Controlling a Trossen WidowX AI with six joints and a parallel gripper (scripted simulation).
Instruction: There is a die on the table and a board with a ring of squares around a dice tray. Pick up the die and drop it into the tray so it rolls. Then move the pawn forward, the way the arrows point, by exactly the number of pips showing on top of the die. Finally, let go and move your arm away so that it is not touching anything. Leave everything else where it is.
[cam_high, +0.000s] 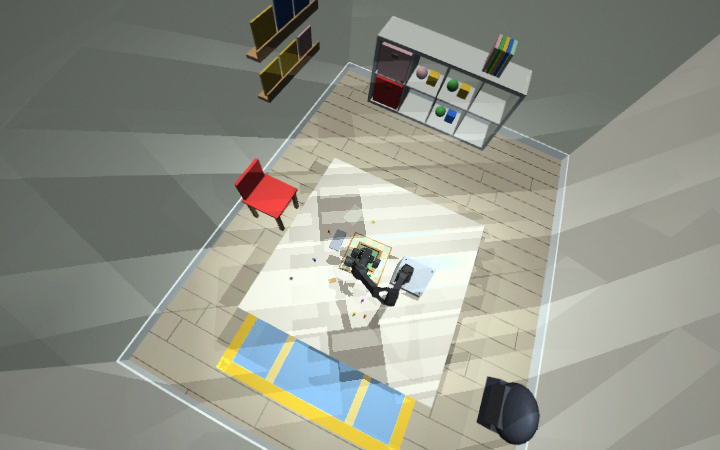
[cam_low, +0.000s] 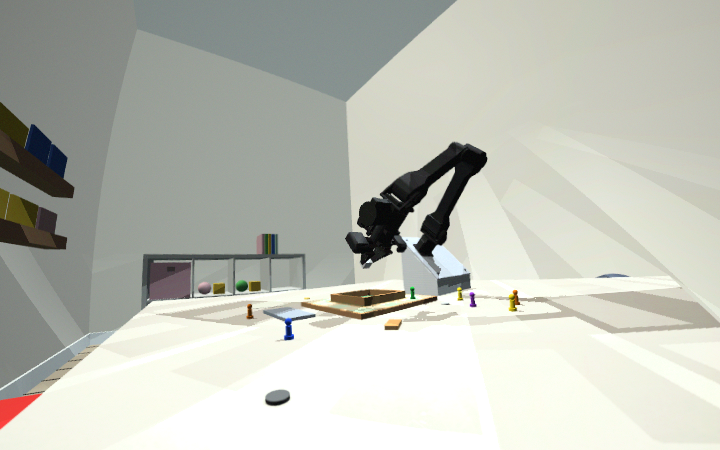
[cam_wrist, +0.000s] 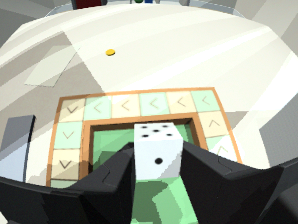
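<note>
My gripper tip is 10 mm above the white die. From my gripper tip the other things lie so: green tray floor 110 mm below; then green pawn 80 mm behind, 110 mm to the left, 90 mm below; then grey plate 230 mm ahead, 10 mm to the right, 110 mm below.
</note>
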